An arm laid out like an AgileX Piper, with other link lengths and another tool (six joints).
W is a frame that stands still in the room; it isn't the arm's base.
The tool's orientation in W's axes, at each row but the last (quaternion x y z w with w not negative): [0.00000, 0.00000, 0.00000, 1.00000]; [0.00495, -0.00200, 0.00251, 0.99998]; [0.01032, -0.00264, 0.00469, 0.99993]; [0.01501, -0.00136, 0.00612, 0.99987]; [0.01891, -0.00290, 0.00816, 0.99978]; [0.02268, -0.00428, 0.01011, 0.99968]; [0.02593, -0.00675, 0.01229, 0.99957]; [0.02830, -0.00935, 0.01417, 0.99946]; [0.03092, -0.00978, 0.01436, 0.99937]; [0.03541, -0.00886, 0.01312, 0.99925]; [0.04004, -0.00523, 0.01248, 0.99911]
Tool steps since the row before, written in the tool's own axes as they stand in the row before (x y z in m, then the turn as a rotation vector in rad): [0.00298, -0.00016, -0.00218, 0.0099, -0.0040, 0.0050]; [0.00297, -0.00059, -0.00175, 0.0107, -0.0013, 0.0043]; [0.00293, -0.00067, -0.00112, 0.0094, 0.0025, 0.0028]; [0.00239, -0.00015, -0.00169, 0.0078, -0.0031, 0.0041]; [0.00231, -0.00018, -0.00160, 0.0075, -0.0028, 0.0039]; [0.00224, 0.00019, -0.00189, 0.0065, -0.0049, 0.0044]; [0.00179, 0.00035, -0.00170, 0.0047, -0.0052, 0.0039]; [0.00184, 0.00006, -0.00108, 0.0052, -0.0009, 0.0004]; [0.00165, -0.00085, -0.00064, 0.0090, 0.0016, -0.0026]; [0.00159, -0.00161, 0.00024, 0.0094, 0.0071, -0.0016]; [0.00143, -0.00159, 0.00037, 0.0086, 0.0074, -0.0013]
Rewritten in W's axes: [0.00298, -0.00016, -0.00218, 0.0099, -0.0040, 0.0050]; [0.00298, -0.00056, -0.00174, 0.0107, -0.0013, 0.0043]; [0.00294, -0.00062, -0.00112, 0.0094, 0.0025, 0.0029]; [0.00240, -0.00007, -0.00169, 0.0078, -0.0031, 0.0040]; [0.00232, -0.00008, -0.00159, 0.0075, -0.0028, 0.0038]; [0.00225, 0.00032, -0.00186, 0.0066, -0.0050, 0.0042]; [0.00180, 0.00048, -0.00165, 0.0048, -0.0053, 0.0037]; [0.00186, 0.00017, -0.00104, 0.0052, -0.0008, 0.0004]; [0.00169, -0.00076, -0.00066, 0.0090, 0.0020, -0.0023]; [0.00163, -0.00158, 0.00016, 0.0092, 0.0074, -0.0009]; [0.00147, -0.00158, 0.00026, 0.0084, 0.0077, -0.0006]
